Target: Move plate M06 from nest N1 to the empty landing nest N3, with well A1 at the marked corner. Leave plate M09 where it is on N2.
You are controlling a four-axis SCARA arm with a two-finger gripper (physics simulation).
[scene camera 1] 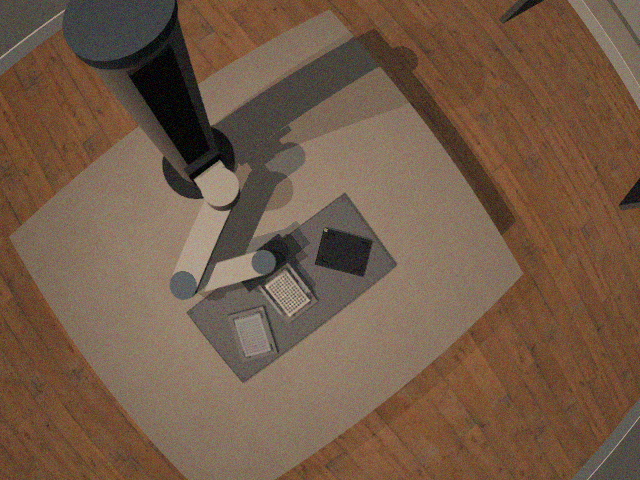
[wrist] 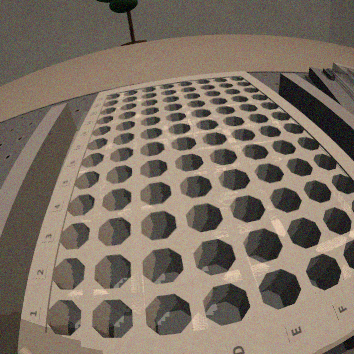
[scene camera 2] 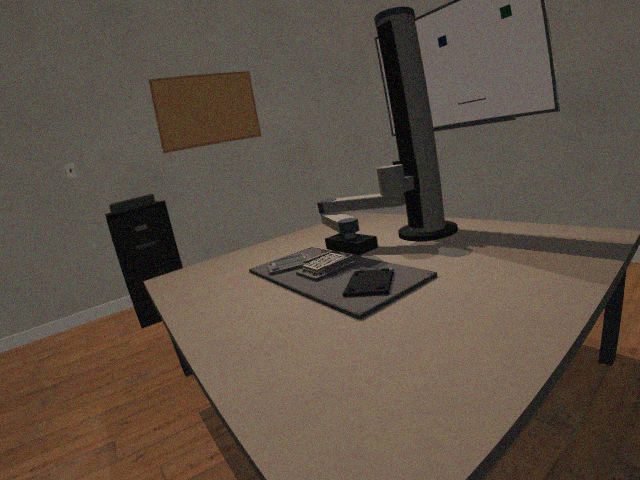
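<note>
The pale multi-well plate [scene camera 1: 285, 292] [scene camera 2: 327, 262] [wrist: 210, 170], taken as M06, sits level in the middle of the grey mat. My gripper [scene camera 1: 287, 294] [scene camera 2: 325, 264] [wrist: 179, 99] is shut on it, its long fingers along both sides. A grey nest surrounds or underlies the plate in the scene views; any gap beneath is too small to tell. Row numbers and letters D to F show in the wrist view. A whitish plate [scene camera 1: 253, 334] [scene camera 2: 290, 262], taken as M09, rests in another nest. The black nest [scene camera 1: 340, 268] [scene camera 2: 366, 294] is empty, with a light mark at one corner.
The grey mat [scene camera 1: 323, 206] [scene camera 2: 330, 301] bears these things on the beige table [scene camera 1: 439, 248] [scene camera 2: 361, 392]. The arm's column [scene camera 1: 149, 103] [scene camera 2: 421, 113] stands behind the mat. The black gripper body [scene camera 2: 351, 243] is close above the mat's rear edge.
</note>
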